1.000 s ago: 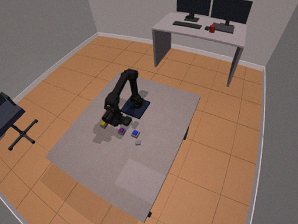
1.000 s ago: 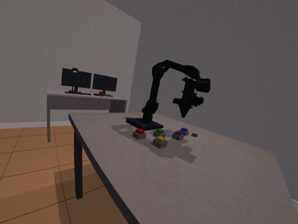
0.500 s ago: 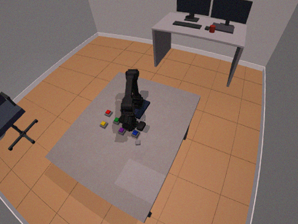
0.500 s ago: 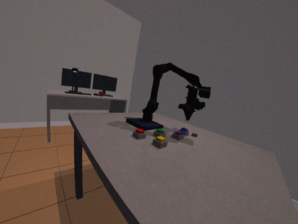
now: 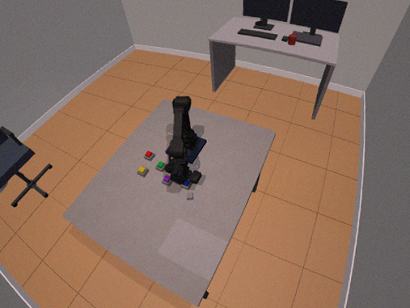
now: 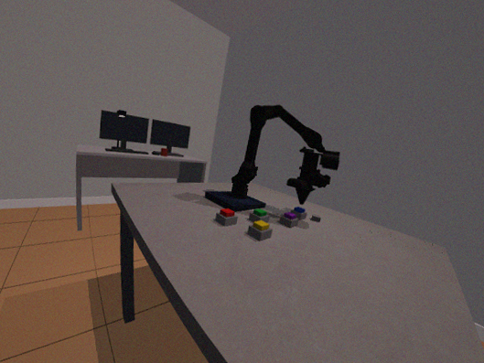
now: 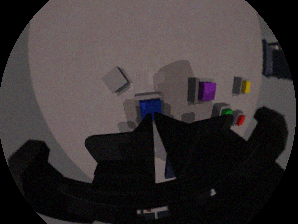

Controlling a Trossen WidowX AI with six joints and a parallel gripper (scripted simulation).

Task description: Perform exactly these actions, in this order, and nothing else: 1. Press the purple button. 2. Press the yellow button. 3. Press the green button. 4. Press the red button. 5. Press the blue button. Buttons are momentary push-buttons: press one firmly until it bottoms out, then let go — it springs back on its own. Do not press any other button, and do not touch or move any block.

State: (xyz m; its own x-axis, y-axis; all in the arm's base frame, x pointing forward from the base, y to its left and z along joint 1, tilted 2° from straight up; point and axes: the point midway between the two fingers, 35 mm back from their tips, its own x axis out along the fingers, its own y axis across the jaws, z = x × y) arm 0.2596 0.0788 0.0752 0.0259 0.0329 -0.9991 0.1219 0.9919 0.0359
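The blue button is 2 cm below my gripper tip. Also, from my gripper tip: purple button (1 cm ahead, 11 cm to the right, 2 cm below); then green button (7 cm behind, 19 cm to the right, 2 cm below); then grey block (6 cm ahead, 4 cm to the left, 5 cm below).
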